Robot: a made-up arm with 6 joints.
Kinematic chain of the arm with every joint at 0, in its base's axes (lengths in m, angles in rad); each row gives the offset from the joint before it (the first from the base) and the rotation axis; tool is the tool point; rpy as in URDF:
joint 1: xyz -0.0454 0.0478 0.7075 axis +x
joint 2: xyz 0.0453 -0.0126 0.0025 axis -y
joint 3: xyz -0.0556 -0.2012 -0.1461 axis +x
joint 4: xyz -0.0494 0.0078 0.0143 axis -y
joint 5: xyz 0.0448 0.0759 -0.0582 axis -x
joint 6: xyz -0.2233 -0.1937 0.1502 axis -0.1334 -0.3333 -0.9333
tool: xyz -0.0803 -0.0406 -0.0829 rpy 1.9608 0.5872 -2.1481
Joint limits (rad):
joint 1: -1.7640..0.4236
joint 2: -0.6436..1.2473
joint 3: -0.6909..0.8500
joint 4: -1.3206..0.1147
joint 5: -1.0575..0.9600
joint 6: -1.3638..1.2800
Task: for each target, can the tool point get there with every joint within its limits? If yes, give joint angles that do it. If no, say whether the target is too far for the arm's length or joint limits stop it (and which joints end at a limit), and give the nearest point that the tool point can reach.
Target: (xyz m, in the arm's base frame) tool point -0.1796 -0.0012 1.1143
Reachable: yes | joints -1.5275 0.7081 0.2582 -0.8351 0.4713 -0.7844
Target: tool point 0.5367 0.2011 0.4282
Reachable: no: joint limits stop it (at a limit: joint 1, joint 2, joint 3, joint 4, joint 5, joint 6) | nearest point 0.3194 0.1268 0.3181 | short by 0.255 m
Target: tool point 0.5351 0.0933 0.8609
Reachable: no: joint limits stop it (at a limit: joint 2, joint 4, joint 5) | nearest point 0.1239 0.1027 0.8926 | short by 0.413 m
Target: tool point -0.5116 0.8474 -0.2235
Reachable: no: too far | nearest point -0.2057 0.1598 0.2406 | short by 0.884 m
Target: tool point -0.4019 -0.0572 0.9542
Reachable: yes | joints -1.2406 0.0091 -0.3691 -0.8727 -0.8350 0.4574
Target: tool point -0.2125 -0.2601 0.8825
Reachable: yes | joints 0.1279 -0.4098 -0.0485 -0.3850 0.6280 -0.3951
